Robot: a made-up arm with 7 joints. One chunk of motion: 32 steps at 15 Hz.
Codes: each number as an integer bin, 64 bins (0 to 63) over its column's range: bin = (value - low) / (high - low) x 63, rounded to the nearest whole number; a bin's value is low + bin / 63 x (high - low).
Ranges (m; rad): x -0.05..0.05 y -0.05..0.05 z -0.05..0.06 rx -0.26..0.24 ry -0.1..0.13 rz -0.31..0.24
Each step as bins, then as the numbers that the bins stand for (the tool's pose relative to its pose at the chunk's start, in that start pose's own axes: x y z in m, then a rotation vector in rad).
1 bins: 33 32 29 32 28 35
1 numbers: 0.0024 0.0008 0.0006 -0.0060 0.0022 -0.0044
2 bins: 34 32 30 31 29 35
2 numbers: 0.0040 0.0008 0.0024 -0.0140 0.0059 -0.0044
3 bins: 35 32 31 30 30 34
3 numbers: 0.0056 0.0008 0.0041 -0.0219 0.0095 -0.0132
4 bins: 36 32 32 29 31 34
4 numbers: 0.0071 0.0008 0.0059 -0.0298 0.0132 -0.0132
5 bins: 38 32 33 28 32 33
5 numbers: 0.0103 0.0008 0.0076 -0.0378 0.0168 -0.0219
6 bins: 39 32 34 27 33 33
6 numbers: 0.0119 0.0008 0.0094 -0.0457 0.0205 -0.0219
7 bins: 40 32 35 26 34 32
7 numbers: 0.0135 0.0008 0.0111 -0.0537 0.0241 -0.0306
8 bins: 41 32 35 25 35 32
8 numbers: 0.0151 0.0008 0.0111 -0.0616 0.0278 -0.0306
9 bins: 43 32 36 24 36 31
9 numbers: 0.0183 0.0008 0.0129 -0.0695 0.0314 -0.0394
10 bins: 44 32 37 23 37 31
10 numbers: 0.0198 0.0008 0.0146 -0.0775 0.0351 -0.0394
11 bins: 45 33 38 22 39 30
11 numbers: 0.0214 0.0024 0.0163 -0.0854 0.0424 -0.0481
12 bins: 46 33 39 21 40 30
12 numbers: 0.0230 0.0024 0.0181 -0.0933 0.0460 -0.0481
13 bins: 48 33 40 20 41 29
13 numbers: 0.0262 0.0024 0.0198 -0.1013 0.0497 -0.0568
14 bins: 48 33 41 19 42 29
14 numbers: 0.0262 0.0024 0.0216 -0.1092 0.0533 -0.0568
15 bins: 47 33 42 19 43 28
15 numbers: 0.0246 0.0024 0.0233 -0.1092 0.0570 -0.0656
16 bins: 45 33 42 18 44 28
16 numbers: 0.0214 0.0024 0.0233 -0.1171 0.0606 -0.0656
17 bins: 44 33 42 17 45 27
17 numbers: 0.0198 0.0024 0.0233 -0.1251 0.0643 -0.0743
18 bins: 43 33 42 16 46 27
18 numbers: 0.0183 0.0024 0.0233 -0.1330 0.0679 -0.0743
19 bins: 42 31 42 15 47 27
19 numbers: 0.0167 -0.0008 0.0233 -0.1410 0.0716 -0.0743
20 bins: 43 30 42 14 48 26
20 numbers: 0.0183 -0.0024 0.0233 -0.1489 0.0752 -0.0830
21 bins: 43 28 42 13 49 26
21 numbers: 0.0183 -0.0056 0.0233 -0.1568 0.0789 -0.0830
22 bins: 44 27 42 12 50 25
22 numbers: 0.0198 -0.0071 0.0233 -0.1648 0.0825 -0.0917
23 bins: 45 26 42 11 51 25
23 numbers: 0.0214 -0.0087 0.0233 -0.1727 0.0862 -0.0917
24 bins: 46 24 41 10 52 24
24 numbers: 0.0230 -0.0119 0.0216 -0.1806 0.0898 -0.1005
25 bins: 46 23 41 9 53 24
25 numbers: 0.0230 -0.0135 0.0216 -0.1886 0.0935 -0.1005
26 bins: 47 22 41 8 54 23
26 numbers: 0.0246 -0.0151 0.0216 -0.1965 0.0971 -0.1092
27 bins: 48 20 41 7 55 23
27 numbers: 0.0262 -0.0183 0.0216 -0.2044 0.1008 -0.1092
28 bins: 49 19 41 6 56 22
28 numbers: 0.0278 -0.0198 0.0216 -0.2124 0.1044 -0.1179
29 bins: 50 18 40 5 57 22
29 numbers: 0.0294 -0.0214 0.0198 -0.2203 0.1081 -0.1179
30 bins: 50 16 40 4 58 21
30 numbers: 0.0294 -0.0246 0.0198 -0.2283 0.1117 -0.1267
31 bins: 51 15 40 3 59 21
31 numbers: 0.0310 -0.0262 0.0198 -0.2362 0.1154 -0.1267
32 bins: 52 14 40 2 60 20
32 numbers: 0.0325 -0.0278 0.0198 -0.2441 0.1190 -0.1354
